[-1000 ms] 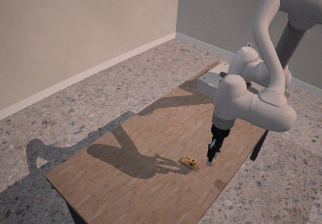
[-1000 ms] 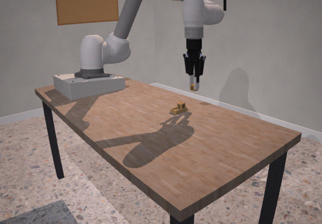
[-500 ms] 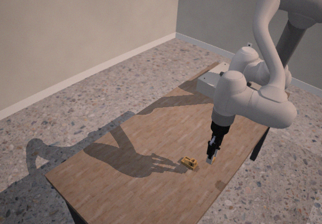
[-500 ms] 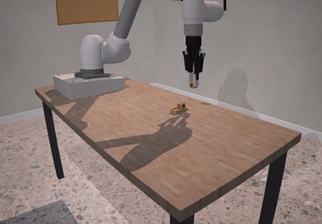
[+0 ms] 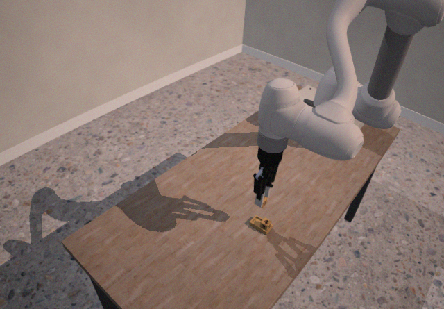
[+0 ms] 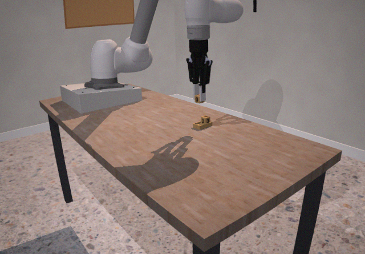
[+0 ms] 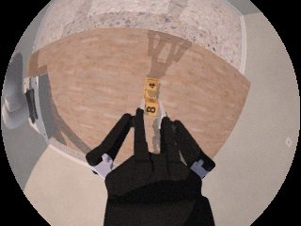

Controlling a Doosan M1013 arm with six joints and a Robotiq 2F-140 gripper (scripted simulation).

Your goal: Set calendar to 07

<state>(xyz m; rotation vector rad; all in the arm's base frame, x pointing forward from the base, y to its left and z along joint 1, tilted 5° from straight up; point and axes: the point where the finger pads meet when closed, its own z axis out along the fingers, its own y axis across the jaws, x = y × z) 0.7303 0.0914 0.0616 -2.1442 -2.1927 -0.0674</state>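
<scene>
My hand is 20 mm to the right of the tray and 140 mm above it.
</scene>
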